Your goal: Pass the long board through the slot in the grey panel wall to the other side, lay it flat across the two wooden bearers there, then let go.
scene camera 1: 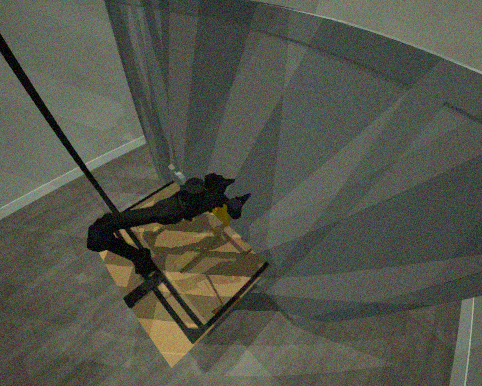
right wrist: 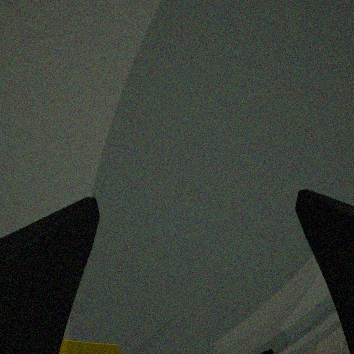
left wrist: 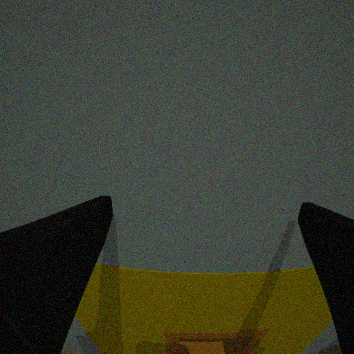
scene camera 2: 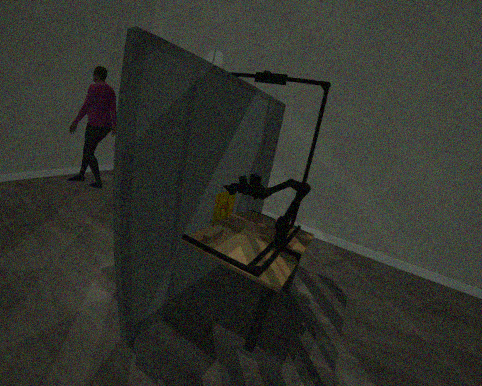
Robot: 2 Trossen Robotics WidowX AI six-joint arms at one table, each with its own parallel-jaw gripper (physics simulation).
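The grey panel wall (scene camera 1: 340,125) (scene camera 2: 160,150) (left wrist: 200,125) (right wrist: 200,125) stands upright at the table edge. A yellow plate (scene camera 1: 222,214) (scene camera 2: 223,207) (left wrist: 200,295) (right wrist: 90,347) is on it; an orange-brown edge shows on the plate in the left wrist view. My right gripper (scene camera 1: 241,188) (right wrist: 200,204) is open and empty, close to the wall above the yellow plate. My left gripper (scene camera 2: 228,188) (left wrist: 209,210) is open and empty, near the top of the yellow plate. I cannot make out the long board or the two bearers for certain among the striped shadows.
A wooden table top (scene camera 1: 170,350) (scene camera 2: 280,277) with black rails carries the arm in each scene view. A black pole (scene camera 1: 60,131) (scene camera 2: 316,135) rises behind each arm. A person (scene camera 2: 101,107) in a pink top walks beyond the wall.
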